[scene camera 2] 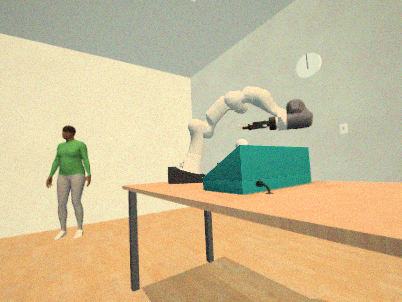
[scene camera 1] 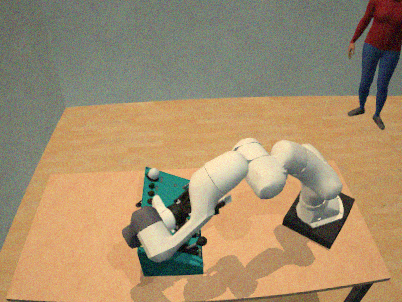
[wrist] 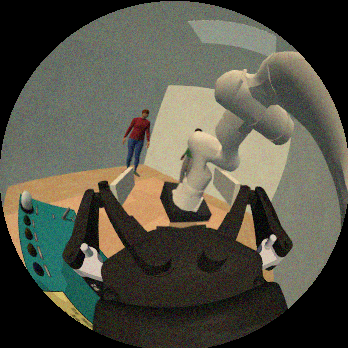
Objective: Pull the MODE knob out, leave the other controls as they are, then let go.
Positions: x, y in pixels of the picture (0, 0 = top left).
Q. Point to a teal control panel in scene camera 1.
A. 184, 262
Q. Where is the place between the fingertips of my gripper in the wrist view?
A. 173, 175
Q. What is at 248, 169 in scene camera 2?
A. A teal control panel.
